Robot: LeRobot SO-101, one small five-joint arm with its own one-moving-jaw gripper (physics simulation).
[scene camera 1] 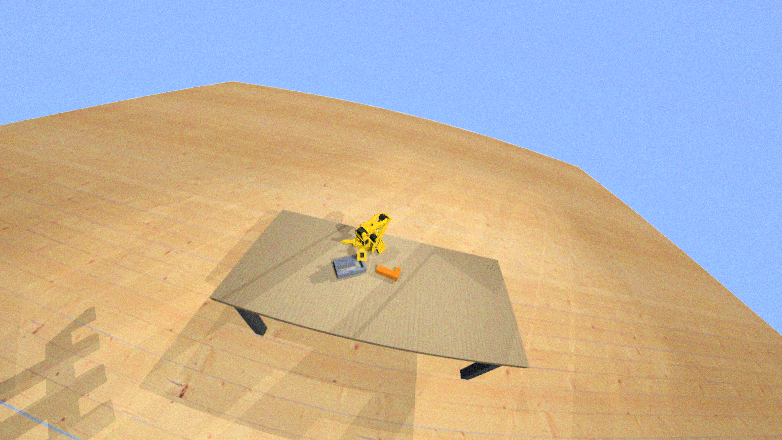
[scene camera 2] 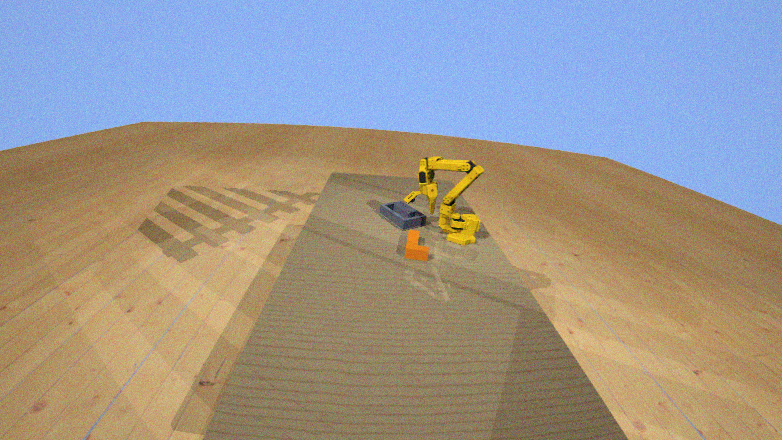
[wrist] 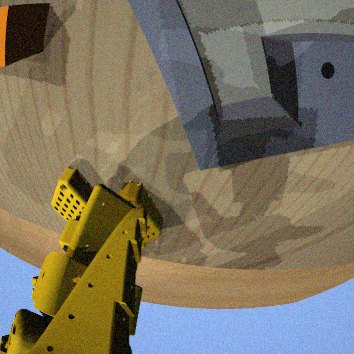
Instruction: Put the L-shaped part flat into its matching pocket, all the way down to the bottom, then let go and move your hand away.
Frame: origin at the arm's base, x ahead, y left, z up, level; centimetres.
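Seen in the pictures: hand, tool point: (scene camera 1: 365, 250) (scene camera 2: 431, 212) (wrist: 145, 218); arm's base, link origin: (scene camera 1: 374, 249) (scene camera 2: 452, 236) (wrist: 104, 193).
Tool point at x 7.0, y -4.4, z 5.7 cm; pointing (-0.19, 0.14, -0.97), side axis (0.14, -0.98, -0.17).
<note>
Offsets run from my tool point to a thing's top centre. Level surfaces: height alone.
The orange L-shaped part @(dx +5.7, dy +13.6, dz -2.7 cm) (scene camera 1: 386, 272) (scene camera 2: 416, 253) lies flat on the table, apart from the grey-blue pocket block; an edge of it (wrist: 2, 37) shows at the top left of the wrist view. The block @(dx +8.6, dy -5.4, dz -2.0 cm) (scene camera 1: 349, 273) (scene camera 2: 404, 220) (wrist: 170, 75) has a raised rim and a recess, and no orange part shows in it. My gripper (scene camera 1: 352, 250) (scene camera 2: 418, 206) is wide open and empty. It hangs near the block's arm-side edge, with one jaw pointing down and the other swung out toward the block. The jaws do not show in the wrist view.
The yellow arm's base (scene camera 2: 462, 235) stands near the table's edge, to one side of the block and the part. Yellow arm links (wrist: 95, 250) cross the lower left of the wrist view. Shadows fall across the wooden table @(dz -5.6 cm) (scene camera 1: 437, 306) (scene camera 2: 382, 355).
</note>
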